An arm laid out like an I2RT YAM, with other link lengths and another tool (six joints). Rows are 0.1 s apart.
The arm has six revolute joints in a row. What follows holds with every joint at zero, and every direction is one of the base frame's. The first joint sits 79.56 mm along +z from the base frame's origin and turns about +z. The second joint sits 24.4 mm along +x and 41.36 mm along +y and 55.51 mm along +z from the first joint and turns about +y. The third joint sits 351.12 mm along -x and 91.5 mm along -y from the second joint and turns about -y. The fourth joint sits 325.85 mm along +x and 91.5 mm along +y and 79.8 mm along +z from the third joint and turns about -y. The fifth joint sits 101.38 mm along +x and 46.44 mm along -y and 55.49 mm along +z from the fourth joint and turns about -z. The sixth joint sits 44.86 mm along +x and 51.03 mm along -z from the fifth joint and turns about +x. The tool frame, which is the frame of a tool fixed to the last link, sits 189 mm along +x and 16 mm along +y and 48 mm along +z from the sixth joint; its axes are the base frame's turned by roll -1.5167, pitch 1.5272 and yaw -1.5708 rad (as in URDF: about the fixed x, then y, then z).
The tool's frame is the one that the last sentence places.
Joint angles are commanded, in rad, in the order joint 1, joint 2, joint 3, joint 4, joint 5, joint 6. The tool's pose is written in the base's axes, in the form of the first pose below.
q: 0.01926 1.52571 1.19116 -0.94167 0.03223 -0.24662
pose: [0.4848, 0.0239, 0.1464, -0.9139, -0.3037, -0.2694, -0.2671, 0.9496, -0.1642]
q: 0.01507 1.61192 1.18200 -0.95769 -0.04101 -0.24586
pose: [0.4749, 0.0388, 0.1029, -0.9358, -0.2993, -0.1861, -0.2920, 0.9541, -0.0665]
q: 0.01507 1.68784 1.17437 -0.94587 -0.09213 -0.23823
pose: [0.4717, 0.0503, 0.0688, -0.9475, -0.2912, -0.1323, -0.2942, 0.9557, 0.0033]
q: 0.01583 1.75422 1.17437 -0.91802 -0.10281 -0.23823
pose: [0.4753, 0.0532, 0.0416, -0.9514, -0.2917, -0.0985, -0.2954, 0.9551, 0.0243]
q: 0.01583 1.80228 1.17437 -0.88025 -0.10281 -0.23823
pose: [0.4827, 0.0533, 0.0223, -0.9524, -0.2918, -0.0886, -0.2951, 0.9551, 0.0272]
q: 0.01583 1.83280 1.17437 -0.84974 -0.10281 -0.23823
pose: [0.4891, 0.0534, 0.0103, -0.9524, -0.2918, -0.0886, -0.2951, 0.9551, 0.0272]
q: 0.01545 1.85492 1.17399 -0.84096 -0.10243 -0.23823
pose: [0.4889, 0.0531, 0.0004, -0.9536, -0.2914, -0.0754, -0.2943, 0.9552, 0.0307]
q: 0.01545 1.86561 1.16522 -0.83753 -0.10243 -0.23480
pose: [0.4845, 0.0529, -0.0075, -0.9557, -0.2882, -0.0597, -0.2905, 0.9562, 0.0353]
